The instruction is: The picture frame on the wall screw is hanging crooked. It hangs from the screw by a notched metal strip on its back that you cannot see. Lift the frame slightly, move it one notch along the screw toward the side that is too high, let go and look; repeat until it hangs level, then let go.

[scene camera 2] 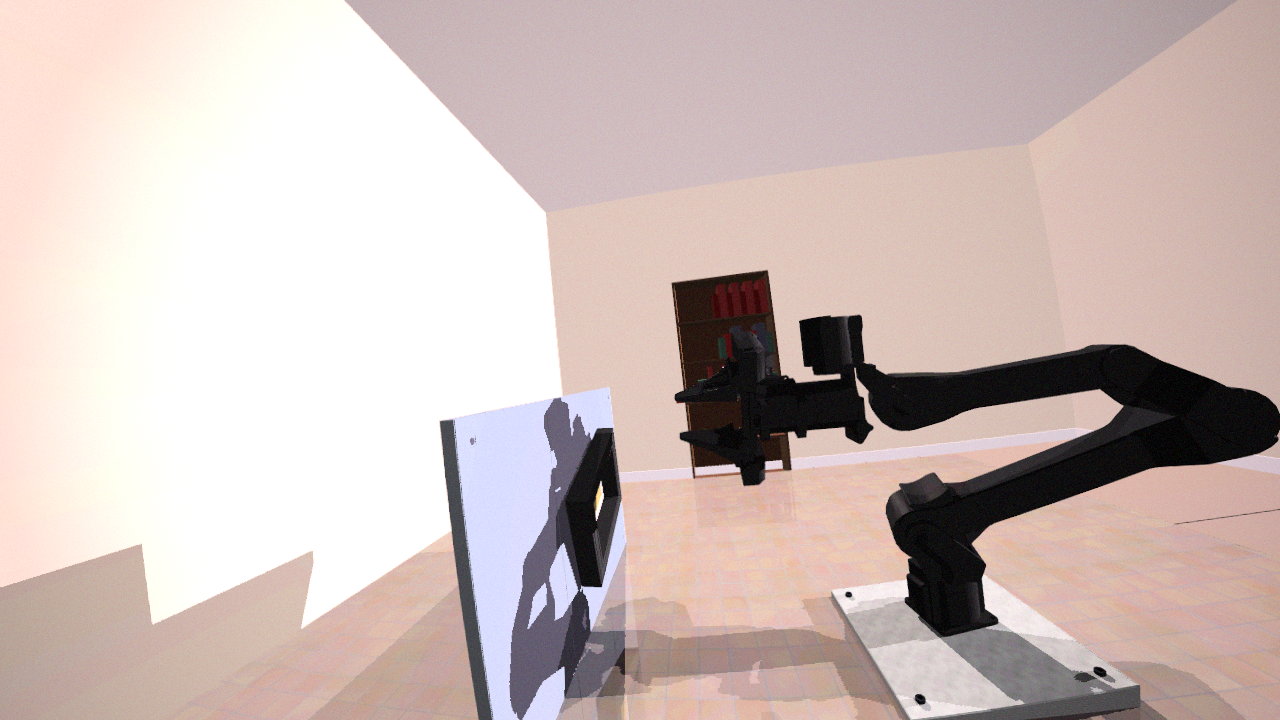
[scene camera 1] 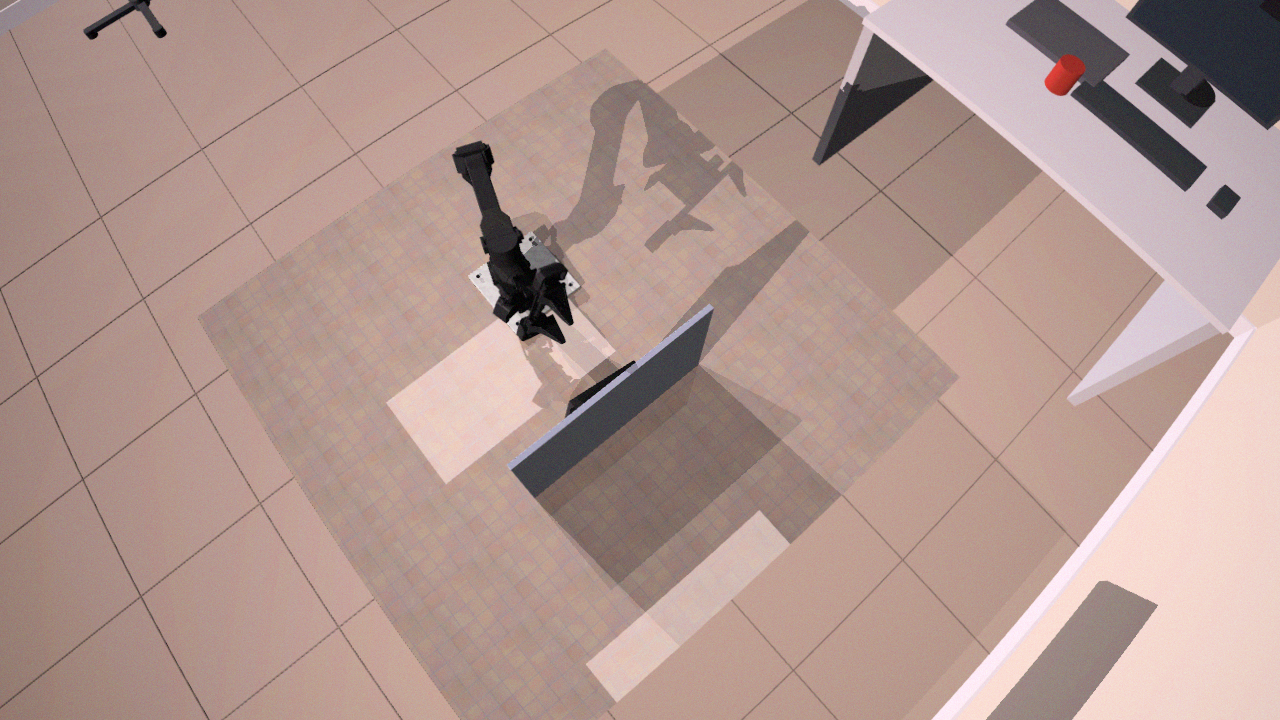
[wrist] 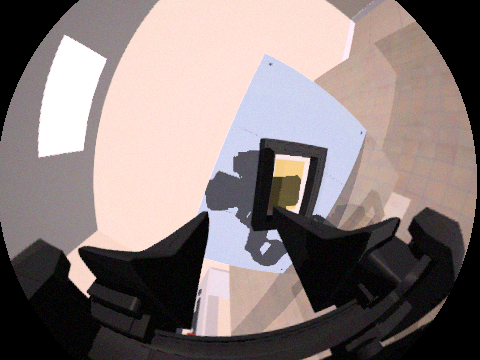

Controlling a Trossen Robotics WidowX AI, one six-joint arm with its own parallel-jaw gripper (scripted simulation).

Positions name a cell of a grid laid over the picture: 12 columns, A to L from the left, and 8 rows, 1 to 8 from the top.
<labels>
My gripper shows in scene camera 2 (G5), in scene camera 1 (F4) and in the wrist view (G5).
</labels>
